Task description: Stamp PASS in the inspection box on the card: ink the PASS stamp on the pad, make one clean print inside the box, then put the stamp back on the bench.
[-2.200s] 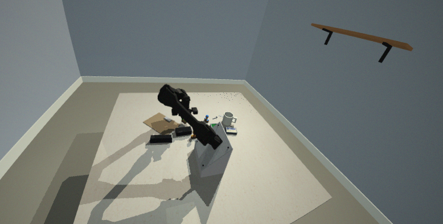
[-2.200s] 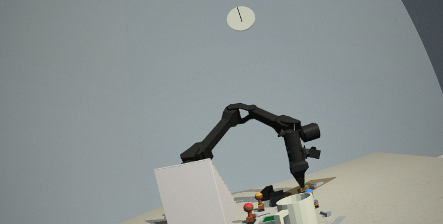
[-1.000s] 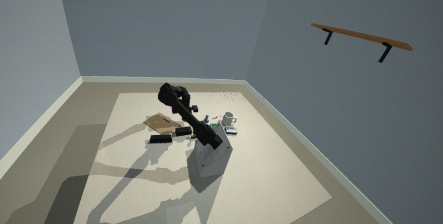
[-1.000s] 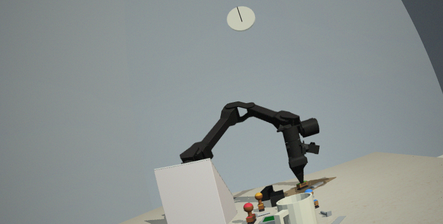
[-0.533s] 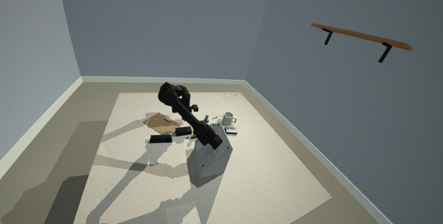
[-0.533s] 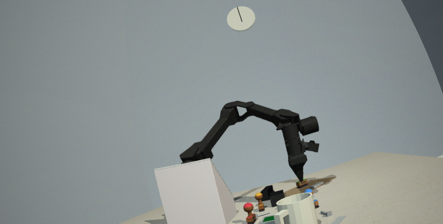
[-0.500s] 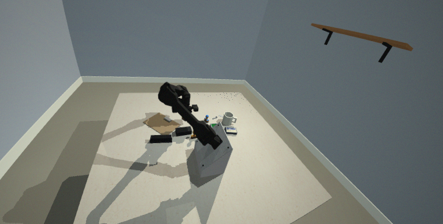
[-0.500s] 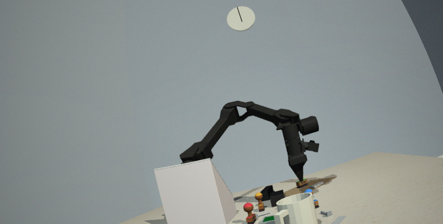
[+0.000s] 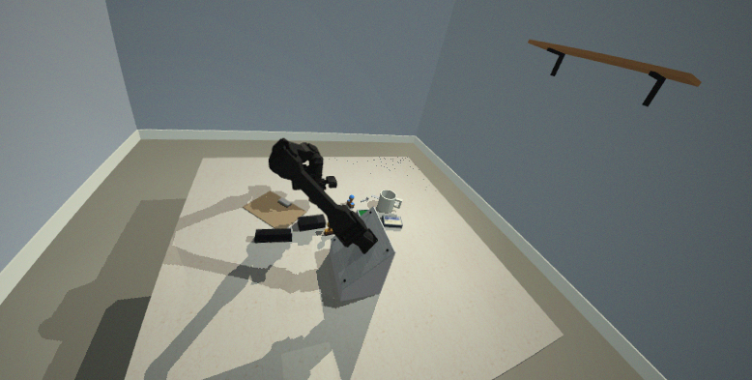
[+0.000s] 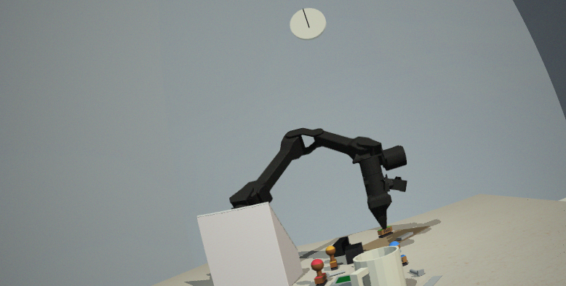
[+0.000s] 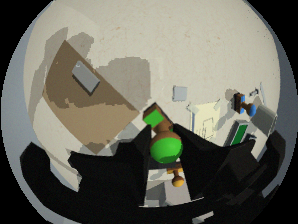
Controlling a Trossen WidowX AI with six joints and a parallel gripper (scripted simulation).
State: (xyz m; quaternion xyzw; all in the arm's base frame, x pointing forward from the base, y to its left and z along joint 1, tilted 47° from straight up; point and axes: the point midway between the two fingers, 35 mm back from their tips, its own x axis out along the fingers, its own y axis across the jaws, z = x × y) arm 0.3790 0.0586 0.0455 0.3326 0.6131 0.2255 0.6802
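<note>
The ink pad lies 110 mm behind my gripper tip, 220 mm to the right of it and 70 mm below it. Also, from my gripper tip: cream card 60 mm behind, 90 mm to the right, 70 mm below; orange-knobbed stamp 160 mm behind, 30 mm to the right, 50 mm below; blue-knobbed stamp 10 mm behind, 180 mm to the right, 50 mm below.
</note>
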